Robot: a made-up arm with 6 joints. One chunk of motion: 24 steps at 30 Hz.
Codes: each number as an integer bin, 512 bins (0 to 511) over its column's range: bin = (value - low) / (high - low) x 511, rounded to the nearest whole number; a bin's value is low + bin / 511 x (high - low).
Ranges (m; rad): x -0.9..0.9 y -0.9..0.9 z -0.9..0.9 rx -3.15..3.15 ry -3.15..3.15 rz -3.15..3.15
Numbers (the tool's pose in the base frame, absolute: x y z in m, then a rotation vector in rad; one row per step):
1: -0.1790 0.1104 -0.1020 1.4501 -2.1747 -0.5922
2: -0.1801 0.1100 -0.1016 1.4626 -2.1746 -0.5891
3: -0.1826 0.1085 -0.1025 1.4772 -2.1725 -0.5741
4: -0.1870 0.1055 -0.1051 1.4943 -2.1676 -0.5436
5: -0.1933 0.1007 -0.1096 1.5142 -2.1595 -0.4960
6: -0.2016 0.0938 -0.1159 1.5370 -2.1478 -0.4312
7: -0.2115 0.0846 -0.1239 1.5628 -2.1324 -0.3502
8: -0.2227 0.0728 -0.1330 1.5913 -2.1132 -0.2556
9: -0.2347 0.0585 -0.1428 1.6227 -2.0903 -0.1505
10: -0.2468 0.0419 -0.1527 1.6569 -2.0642 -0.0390
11: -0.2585 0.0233 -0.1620 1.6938 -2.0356 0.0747
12: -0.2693 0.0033 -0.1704 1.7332 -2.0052 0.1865
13: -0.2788 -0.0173 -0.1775 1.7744 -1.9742 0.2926
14: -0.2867 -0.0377 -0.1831 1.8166 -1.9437 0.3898
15: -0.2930 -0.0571 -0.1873 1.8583 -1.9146 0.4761
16: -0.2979 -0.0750 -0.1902 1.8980 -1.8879 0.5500
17: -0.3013 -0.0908 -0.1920 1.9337 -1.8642 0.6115
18: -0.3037 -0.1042 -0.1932 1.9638 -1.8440 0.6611
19: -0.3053 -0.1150 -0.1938 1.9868 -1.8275 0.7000
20: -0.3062 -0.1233 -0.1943 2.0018 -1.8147 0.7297
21: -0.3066 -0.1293 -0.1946 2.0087 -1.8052 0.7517
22: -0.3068 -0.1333 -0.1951 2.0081 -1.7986 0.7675
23: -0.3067 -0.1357 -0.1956 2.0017 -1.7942 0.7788
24: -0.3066 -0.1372 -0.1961 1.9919 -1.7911 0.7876
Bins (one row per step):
1: 205 287 227 373 79 207
2: 204 287 227 374 79 208
3: 204 286 226 375 79 209
4: 202 285 226 377 80 211
5: 201 284 224 378 80 215
6: 198 282 223 380 81 221
7: 195 280 220 382 83 227
8: 192 276 218 385 84 235
9: 189 272 215 387 86 243
10: 185 267 212 390 88 252
11: 182 262 210 393 90 262
12: 179 256 207 396 93 271
13: 176 251 205 399 95 279
14: 174 245 204 403 98 287
15: 172 239 202 406 100 294
16: 171 234 202 409 102 300
17: 170 230 201 412 104 305
18: 169 226 201 415 106 309
19: 169 223 200 417 107 312
20: 169 220 200 418 108 315
21: 168 219 200 418 109 316
22: 168 218 200 418 110 318
23: 168 217 200 418 110 319
24: 168 217 200 417 110 319

